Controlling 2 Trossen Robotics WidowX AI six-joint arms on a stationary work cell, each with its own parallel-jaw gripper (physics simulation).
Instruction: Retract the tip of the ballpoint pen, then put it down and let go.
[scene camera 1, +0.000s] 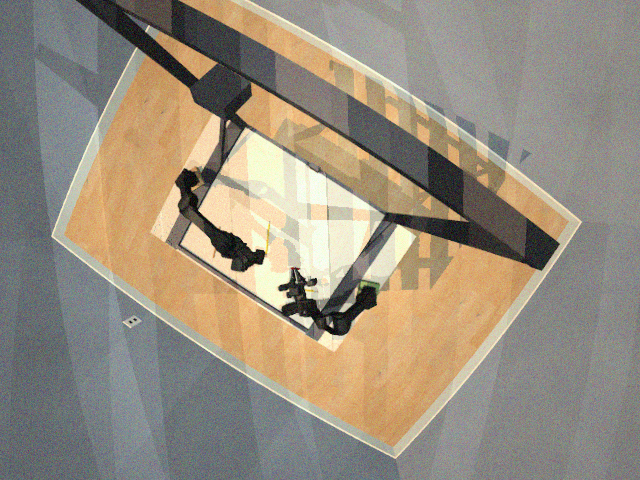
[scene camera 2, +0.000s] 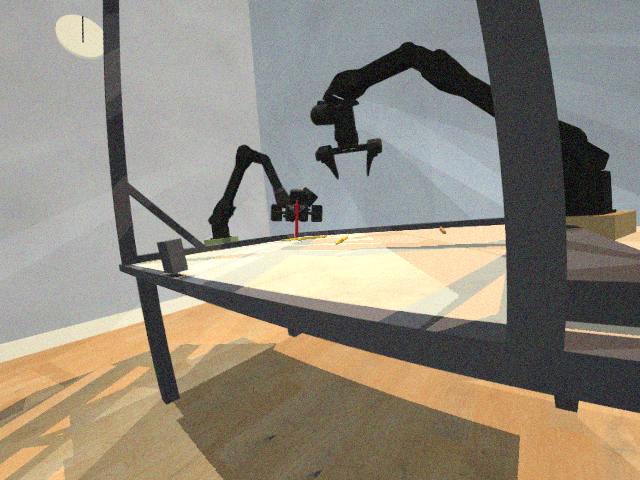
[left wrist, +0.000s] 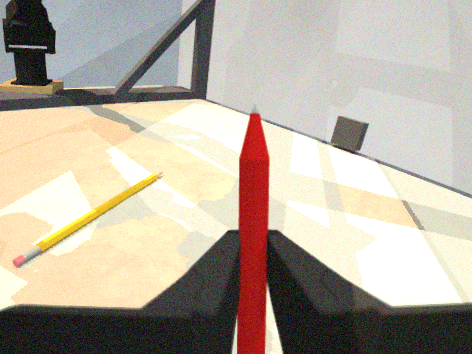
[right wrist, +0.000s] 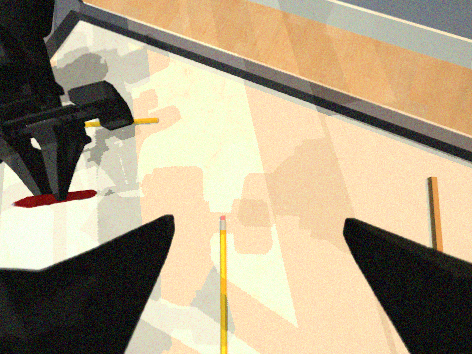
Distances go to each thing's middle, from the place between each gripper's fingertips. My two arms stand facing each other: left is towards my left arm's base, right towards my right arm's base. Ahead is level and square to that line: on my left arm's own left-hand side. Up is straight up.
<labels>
I see my left gripper 2 cm above the red ballpoint pen (left wrist: 254, 163) and 1 cm to the right of it. From my left hand the other things lie so: orange stick (right wrist: 437, 243) 42 cm to the right, 14 cm ahead, 9 cm below.
Right now the red ballpoint pen is 200 mm to the left of my right hand, 110 mm below it and 60 mm behind it. The rest, counted from my right hand: orange stick 230 mm to the right, 180 mm below, 80 mm ahead.
</labels>
